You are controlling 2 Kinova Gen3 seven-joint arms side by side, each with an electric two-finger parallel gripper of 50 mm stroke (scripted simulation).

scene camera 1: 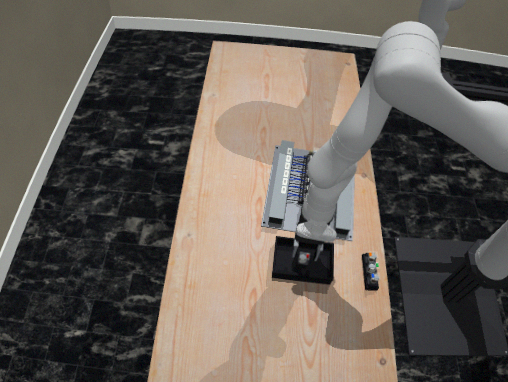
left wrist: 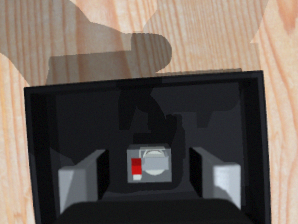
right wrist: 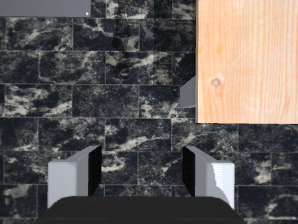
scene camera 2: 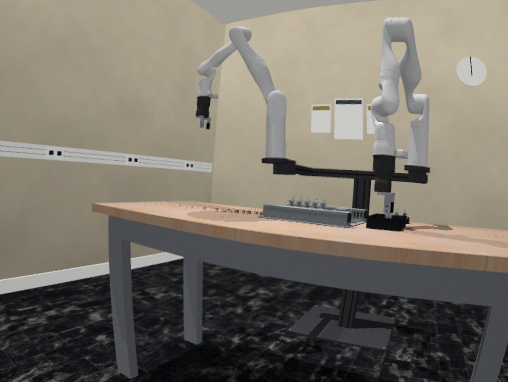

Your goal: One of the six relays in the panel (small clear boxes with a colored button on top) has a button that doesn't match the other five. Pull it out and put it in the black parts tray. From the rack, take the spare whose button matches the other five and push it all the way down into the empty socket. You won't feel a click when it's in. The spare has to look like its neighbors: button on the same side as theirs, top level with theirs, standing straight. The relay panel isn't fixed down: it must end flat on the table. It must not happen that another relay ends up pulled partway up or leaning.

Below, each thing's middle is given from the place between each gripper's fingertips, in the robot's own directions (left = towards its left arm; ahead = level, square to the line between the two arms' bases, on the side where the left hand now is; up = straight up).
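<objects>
The black parts tray (scene camera 1: 321, 271) has my left gripper (scene camera 2: 388, 213) 5 cm above it, and going by its middle, the tray is nearer to my left gripper than to my right hand. The relay panel (scene camera 1: 282, 201) is 4 cm below my left hand, 6 cm behind it and 25 cm to the right of it.
From my right hand, the black parts tray is 980 mm to the left, 460 mm ahead and 390 mm below. I find the relay panel 390 mm below my right hand as well, 730 mm to the left of it and 400 mm ahead of it. Going by their middles, of the things named here the relay panel is the nearest to my right hand.
</objects>
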